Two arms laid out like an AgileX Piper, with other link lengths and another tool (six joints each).
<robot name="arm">
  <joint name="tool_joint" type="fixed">
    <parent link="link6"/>
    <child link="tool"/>
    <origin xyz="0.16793 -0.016 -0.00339" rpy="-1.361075 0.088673 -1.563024"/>
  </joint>
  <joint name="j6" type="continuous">
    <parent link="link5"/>
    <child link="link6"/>
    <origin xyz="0.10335 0 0.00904" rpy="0 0 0"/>
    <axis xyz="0.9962 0 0.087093"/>
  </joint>
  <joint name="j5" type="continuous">
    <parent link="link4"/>
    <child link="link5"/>
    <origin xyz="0 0 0" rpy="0 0 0"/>
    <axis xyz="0 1 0"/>
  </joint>
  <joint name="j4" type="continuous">
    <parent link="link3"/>
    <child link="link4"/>
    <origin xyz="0.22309 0 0.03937" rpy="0 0 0"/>
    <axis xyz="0.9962 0 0.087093"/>
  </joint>
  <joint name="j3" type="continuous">
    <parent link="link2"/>
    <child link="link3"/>
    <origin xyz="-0.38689 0 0.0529" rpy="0 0 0"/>
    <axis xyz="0 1 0"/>
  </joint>
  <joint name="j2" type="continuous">
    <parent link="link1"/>
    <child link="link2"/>
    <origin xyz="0 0 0" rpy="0 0 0"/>
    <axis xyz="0 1 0"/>
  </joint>
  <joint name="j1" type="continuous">
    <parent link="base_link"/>
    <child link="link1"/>
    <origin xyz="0 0 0.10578" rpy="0 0 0"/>
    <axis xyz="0 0 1"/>
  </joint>
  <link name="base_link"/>
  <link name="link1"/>
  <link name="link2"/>
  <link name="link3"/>
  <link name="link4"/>
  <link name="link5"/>
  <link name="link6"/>
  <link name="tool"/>
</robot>
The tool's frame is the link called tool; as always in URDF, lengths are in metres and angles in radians. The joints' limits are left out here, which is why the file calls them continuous.
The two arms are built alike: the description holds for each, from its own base.
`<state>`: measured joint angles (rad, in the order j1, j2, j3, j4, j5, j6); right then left.
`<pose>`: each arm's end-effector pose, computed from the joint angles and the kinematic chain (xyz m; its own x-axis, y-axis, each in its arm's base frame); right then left.
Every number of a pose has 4 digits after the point.
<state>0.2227 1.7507 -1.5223 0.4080 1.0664 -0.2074 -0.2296 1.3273 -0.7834 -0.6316 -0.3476 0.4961</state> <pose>0.4039 0.1725 0.2188 0.2593 -0.8991 -0.3528 -0.8835 -0.0732 -0.4627 0.4285 -0.0621 0.3502 -0.0271 -0.9995 -0.0173 -0.0460 0.0186 -0.9988</pose>
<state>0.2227 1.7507 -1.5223 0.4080 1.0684 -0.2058 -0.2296 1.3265 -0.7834 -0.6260 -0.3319 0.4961</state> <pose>0.4033 0.1725 0.2187 0.2579 -0.8992 -0.3535 -0.8847 -0.0726 -0.4606 0.4272 -0.0647 0.3473 -0.0380 -0.9991 -0.0206 -0.0571 0.0228 -0.9981</pose>
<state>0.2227 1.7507 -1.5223 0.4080 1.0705 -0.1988 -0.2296 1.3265 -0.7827 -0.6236 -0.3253 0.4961</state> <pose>0.4027 0.1725 0.2185 0.2514 -0.8999 -0.3562 -0.8872 -0.0672 -0.4564 0.4267 -0.0657 0.3456 -0.0427 -0.9988 -0.0222 -0.0628 0.0248 -0.9977</pose>
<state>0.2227 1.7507 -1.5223 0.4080 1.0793 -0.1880 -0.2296 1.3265 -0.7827 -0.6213 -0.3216 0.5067</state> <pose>0.4001 0.1726 0.2179 0.2416 -0.9008 -0.3608 -0.8933 -0.0613 -0.4453 0.4264 -0.0662 0.3446 -0.0477 -0.9983 -0.0342 -0.0649 0.0373 -0.9972</pose>
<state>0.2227 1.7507 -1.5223 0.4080 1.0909 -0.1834 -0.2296 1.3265 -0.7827 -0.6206 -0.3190 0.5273</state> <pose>0.3970 0.1725 0.2171 0.2376 -0.9009 -0.3633 -0.8987 -0.0620 -0.4341 0.4262 -0.0663 0.3438 -0.0533 -0.9971 -0.0548 -0.0659 0.0582 -0.9961</pose>
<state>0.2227 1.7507 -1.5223 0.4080 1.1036 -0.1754 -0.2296 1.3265 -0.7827 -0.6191 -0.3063 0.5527</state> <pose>0.3935 0.1724 0.2163 0.2304 -0.9013 -0.3669 -0.9052 -0.0601 -0.4207 0.4252 -0.0677 0.3406 -0.0661 -0.9946 -0.0795 -0.0743 0.0844 -0.9937</pose>
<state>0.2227 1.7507 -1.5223 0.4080 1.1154 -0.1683 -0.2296 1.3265 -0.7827 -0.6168 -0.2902 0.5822</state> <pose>0.3903 0.1723 0.2156 0.2239 -0.9017 -0.3699 -0.9110 -0.0587 -0.4083 0.4238 -0.0695 0.3367 -0.0825 -0.9907 -0.1082 -0.0843 0.1152 -0.9898</pose>
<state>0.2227 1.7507 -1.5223 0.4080 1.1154 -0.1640 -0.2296 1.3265 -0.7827 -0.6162 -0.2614 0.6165</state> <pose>0.3902 0.1724 0.2156 0.2199 -0.9021 -0.3712 -0.9119 -0.0549 -0.4067 0.4213 -0.0729 0.3299 -0.1079 -0.9846 -0.1378 -0.1032 0.1490 -0.9834</pose>
